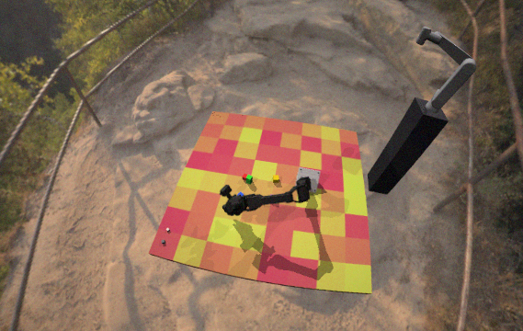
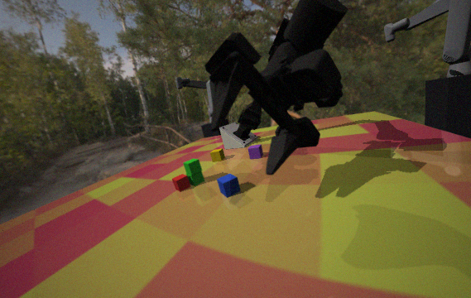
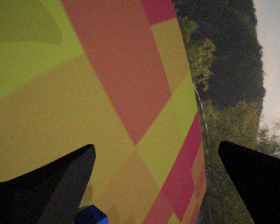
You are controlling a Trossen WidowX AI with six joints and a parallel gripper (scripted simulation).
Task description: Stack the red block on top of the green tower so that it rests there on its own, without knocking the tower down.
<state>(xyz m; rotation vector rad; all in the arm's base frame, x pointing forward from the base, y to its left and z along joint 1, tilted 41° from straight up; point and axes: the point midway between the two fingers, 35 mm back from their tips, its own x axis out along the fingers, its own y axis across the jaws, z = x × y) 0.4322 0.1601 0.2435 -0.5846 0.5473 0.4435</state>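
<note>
My gripper tip is 24 cm to the left of the red block, 9 cm above it and 6 cm past it. The rest, counted from my gripper tip: yellow block: 28 cm to the right, 27 cm behind, 8 cm below; then blue block: 10 cm to the right, 9 cm below, 7 cm behind; then purple block: 28 cm behind, 13 cm to the right, 8 cm below.
</note>
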